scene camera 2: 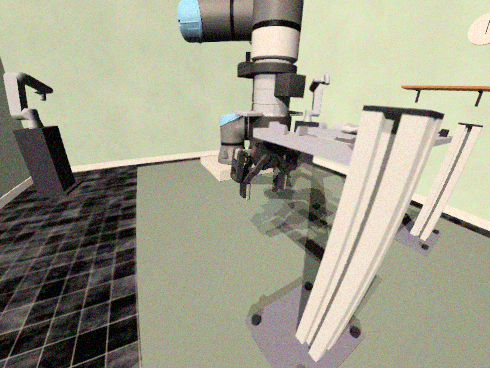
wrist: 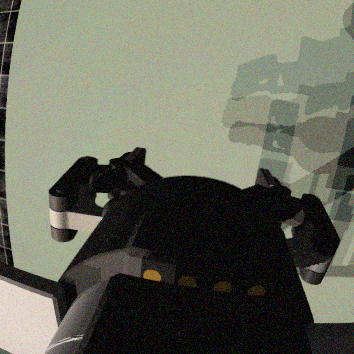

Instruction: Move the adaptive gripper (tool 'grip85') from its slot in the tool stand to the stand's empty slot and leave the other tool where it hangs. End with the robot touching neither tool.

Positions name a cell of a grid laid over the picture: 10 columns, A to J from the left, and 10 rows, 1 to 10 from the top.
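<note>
What I can see is an adaptive gripper (scene camera 2: F5), and the wrist view gives me that same adaptive gripper (wrist: F7) too.
</note>
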